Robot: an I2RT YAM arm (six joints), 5 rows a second.
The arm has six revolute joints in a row. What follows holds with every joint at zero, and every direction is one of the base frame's.
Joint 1 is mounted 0.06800 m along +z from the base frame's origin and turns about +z.
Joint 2 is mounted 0.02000 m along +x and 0.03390 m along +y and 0.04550 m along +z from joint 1 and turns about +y.
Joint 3 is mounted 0.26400 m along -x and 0.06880 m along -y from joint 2 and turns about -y.
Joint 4 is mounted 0.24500 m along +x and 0.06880 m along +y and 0.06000 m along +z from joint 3 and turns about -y.
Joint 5 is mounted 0.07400 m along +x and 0.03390 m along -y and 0.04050 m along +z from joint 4 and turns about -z.
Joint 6 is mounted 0.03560 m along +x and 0.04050 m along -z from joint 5 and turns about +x.
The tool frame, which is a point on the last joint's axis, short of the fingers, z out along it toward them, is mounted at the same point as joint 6; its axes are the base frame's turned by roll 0.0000, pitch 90.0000 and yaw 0.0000 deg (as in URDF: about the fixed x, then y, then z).
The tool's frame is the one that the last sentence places.
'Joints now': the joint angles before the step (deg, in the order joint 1, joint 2, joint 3, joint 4, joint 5, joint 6). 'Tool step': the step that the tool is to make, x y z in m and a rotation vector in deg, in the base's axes. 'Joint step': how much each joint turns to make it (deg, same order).
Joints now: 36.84, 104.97, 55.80, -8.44, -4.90, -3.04
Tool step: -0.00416, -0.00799, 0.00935, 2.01, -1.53, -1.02
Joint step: -0.69, -3.21, -2.30, 1.57, -0.41, 0.67
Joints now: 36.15, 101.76, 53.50, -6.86, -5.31, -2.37
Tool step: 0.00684, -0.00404, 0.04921, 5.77, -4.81, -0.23
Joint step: -1.43, -6.22, 3.24, -2.17, -2.24, 0.25
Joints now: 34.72, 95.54, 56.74, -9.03, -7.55, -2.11
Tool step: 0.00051, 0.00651, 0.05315, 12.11, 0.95, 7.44
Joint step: -0.45, -4.02, 6.08, -3.51, -13.00, 2.02
